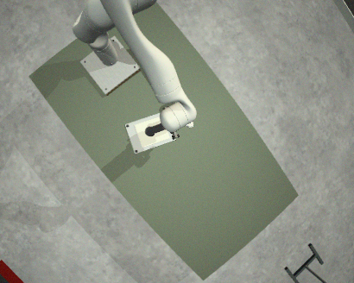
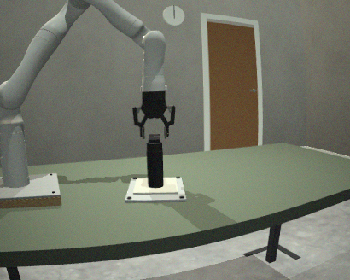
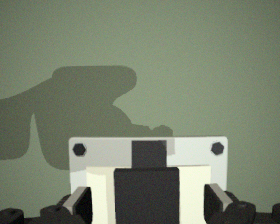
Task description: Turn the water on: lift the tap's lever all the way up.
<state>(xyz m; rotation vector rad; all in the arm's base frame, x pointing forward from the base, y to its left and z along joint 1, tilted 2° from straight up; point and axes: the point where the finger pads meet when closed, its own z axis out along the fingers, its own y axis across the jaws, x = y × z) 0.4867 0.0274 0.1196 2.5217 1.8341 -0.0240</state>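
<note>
Right now the lever is 1 cm behind my hand, 4 cm to the right of it and 1 cm below it. Round my hand: tap: 2 cm behind, 6 cm to the right, 6 cm below.
</note>
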